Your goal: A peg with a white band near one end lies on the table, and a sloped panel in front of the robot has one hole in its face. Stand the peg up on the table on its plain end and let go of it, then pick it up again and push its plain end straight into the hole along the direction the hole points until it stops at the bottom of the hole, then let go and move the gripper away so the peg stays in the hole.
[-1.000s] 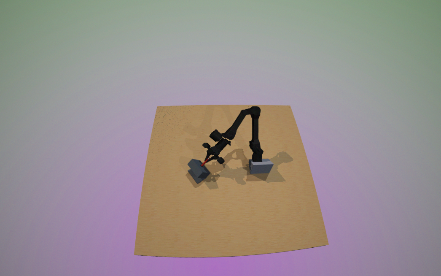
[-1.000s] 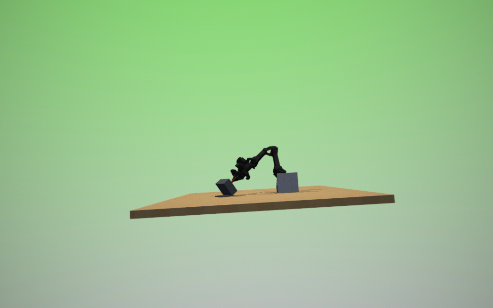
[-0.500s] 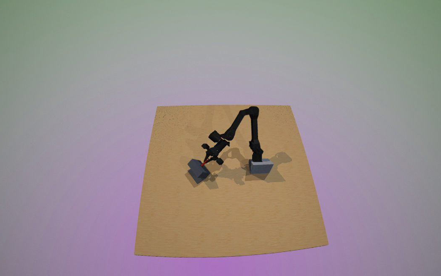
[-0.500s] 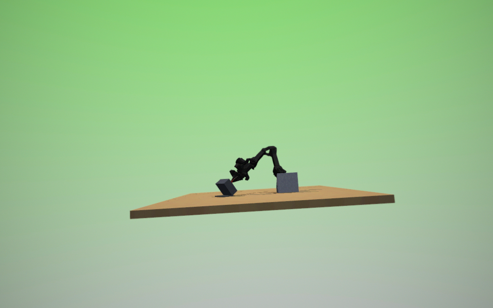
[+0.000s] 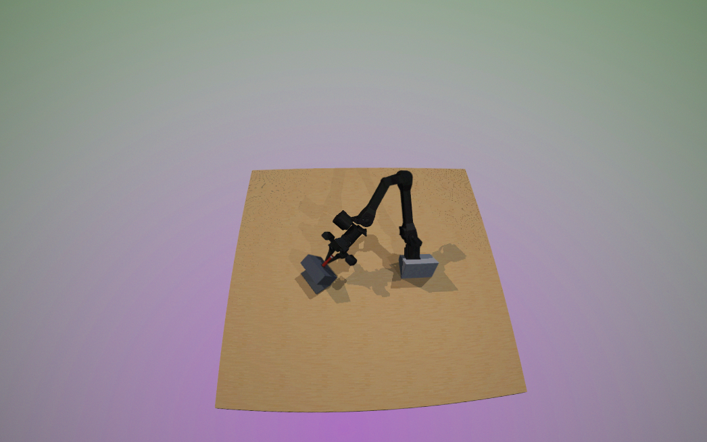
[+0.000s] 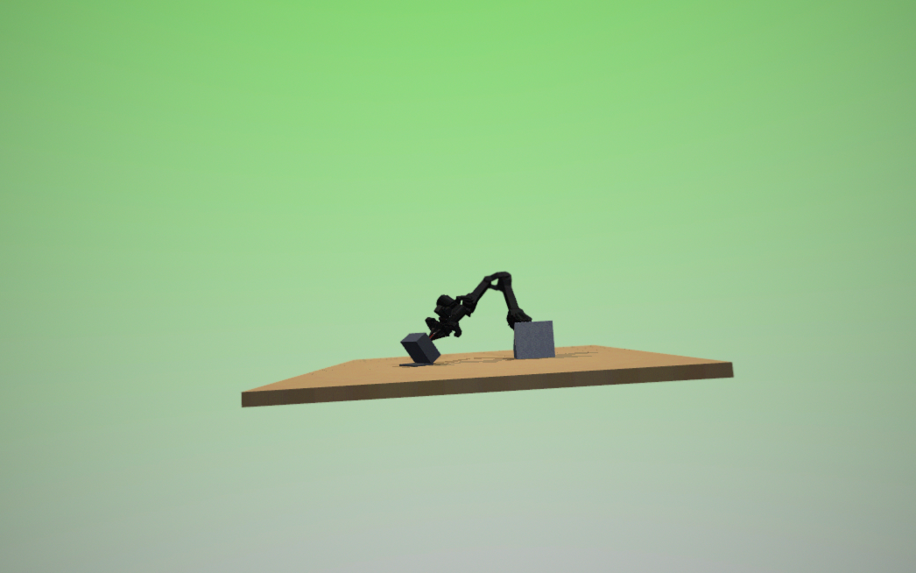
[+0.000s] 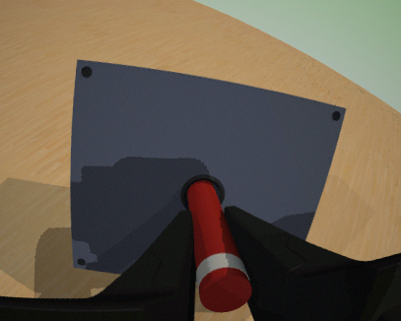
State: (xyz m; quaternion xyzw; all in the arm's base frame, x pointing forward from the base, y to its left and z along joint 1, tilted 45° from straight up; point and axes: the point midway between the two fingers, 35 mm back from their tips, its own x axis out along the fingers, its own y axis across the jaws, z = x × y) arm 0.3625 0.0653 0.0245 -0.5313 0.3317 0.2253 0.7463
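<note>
My gripper tip is now 3 cm to the right of the grey sloped panel, 3 cm short of it and 3 cm above it. Round my gripper tip: red peg: 1 cm to the right, 1 cm behind, 1 cm above.
</note>
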